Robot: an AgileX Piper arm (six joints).
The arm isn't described. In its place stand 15 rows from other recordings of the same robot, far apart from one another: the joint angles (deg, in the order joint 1, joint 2, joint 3, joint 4, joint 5, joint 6), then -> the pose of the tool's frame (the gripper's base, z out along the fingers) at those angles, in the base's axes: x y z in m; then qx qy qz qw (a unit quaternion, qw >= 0).
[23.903, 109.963, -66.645, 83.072, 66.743, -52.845] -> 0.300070 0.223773 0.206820 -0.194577 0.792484 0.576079 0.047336
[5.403, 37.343, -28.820, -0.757, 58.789, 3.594] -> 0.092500 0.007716 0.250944 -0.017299 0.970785 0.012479 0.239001
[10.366, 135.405, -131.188, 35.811, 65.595, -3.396] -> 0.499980 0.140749 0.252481 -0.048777 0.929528 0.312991 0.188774
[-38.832, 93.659, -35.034, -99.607, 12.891, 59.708] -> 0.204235 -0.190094 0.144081 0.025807 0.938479 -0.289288 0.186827
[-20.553, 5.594, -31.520, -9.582, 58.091, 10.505] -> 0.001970 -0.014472 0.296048 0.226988 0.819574 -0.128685 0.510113
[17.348, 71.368, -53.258, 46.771, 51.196, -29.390] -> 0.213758 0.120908 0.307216 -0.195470 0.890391 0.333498 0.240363
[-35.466, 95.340, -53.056, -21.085, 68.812, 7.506] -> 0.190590 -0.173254 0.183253 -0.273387 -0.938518 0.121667 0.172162
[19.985, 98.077, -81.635, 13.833, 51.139, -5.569] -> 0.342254 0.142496 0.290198 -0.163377 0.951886 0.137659 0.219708
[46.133, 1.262, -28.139, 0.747, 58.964, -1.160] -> -0.000135 0.001326 0.277467 -0.342190 0.781393 0.205599 0.479646
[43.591, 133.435, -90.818, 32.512, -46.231, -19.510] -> 0.399473 0.331528 0.171332 -0.089328 0.679694 0.166520 0.708737
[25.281, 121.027, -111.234, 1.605, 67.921, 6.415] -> 0.412584 0.197472 0.259174 -0.158807 0.975718 0.054131 0.140801
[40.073, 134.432, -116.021, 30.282, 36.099, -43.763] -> 0.392039 0.365143 0.198741 -0.497325 0.770616 0.206543 0.340821
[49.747, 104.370, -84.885, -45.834, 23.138, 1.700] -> 0.297786 0.312026 0.300475 -0.568304 0.651613 -0.089640 0.494364
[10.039, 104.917, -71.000, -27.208, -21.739, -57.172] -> 0.419355 0.089888 0.269284 -0.587928 0.484545 -0.329600 0.557603
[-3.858, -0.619, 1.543, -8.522, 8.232, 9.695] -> 0.056245 -0.005728 0.191842 0.039891 0.730676 -0.023214 0.681162
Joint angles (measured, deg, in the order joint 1, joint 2, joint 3, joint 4, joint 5, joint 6), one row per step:
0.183 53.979 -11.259 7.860 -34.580 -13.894
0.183 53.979 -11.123 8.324 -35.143 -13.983
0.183 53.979 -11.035 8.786 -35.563 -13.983
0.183 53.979 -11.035 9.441 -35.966 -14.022
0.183 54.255 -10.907 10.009 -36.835 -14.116
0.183 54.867 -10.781 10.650 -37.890 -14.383
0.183 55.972 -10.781 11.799 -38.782 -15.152
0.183 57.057 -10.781 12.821 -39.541 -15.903
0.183 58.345 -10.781 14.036 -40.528 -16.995
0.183 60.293 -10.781 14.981 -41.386 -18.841
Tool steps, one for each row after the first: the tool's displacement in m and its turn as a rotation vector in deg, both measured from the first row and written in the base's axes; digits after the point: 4 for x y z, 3 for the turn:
-0.0003 -0.0005 0.0001 0.231 -0.413 -0.342
-0.0006 -0.0010 0.0003 0.558 -0.739 -0.676
-0.0006 -0.0017 0.0008 0.997 -1.132 -1.128
-0.0004 -0.0024 0.0006 1.261 -1.576 -1.590
0.0004 -0.0033 -0.0002 1.374 -1.850 -2.128
0.0024 -0.0046 -0.0023 1.365 -1.538 -2.974
0.0043 -0.0058 -0.0045 1.267 -1.104 -3.739
0.0065 -0.0073 -0.0070 0.913 -0.636 -4.673
0.0098 -0.0085 -0.0118 -0.434 0.722 -5.372

